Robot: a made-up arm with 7 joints. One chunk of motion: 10 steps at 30 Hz.
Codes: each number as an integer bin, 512 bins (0 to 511) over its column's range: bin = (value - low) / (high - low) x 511, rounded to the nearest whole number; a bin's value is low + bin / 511 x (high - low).
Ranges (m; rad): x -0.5..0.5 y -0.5..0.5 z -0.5..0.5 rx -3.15..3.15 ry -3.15..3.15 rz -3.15..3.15
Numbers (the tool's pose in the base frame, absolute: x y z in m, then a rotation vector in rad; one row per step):
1: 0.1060 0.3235 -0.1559 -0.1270 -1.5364 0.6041
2: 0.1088 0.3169 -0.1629 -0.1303 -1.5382 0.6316
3: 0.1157 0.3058 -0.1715 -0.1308 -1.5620 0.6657
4: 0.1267 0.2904 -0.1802 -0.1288 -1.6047 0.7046
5: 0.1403 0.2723 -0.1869 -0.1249 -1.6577 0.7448
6: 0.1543 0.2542 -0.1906 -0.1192 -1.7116 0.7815
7: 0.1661 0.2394 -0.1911 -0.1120 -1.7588 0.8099
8: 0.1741 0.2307 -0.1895 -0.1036 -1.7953 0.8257
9: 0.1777 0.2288 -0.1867 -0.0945 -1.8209 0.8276
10: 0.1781 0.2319 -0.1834 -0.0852 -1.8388 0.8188
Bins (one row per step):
1: 310 421 176 245 131 304
2: 311 417 172 245 131 307
3: 315 412 168 245 129 309
4: 320 404 163 245 125 313
5: 327 395 160 245 121 316
6: 334 385 158 246 117 319
7: 340 378 158 246 113 321
8: 344 373 159 247 110 322
9: 346 372 160 248 108 323
10: 347 374 162 249 106 322

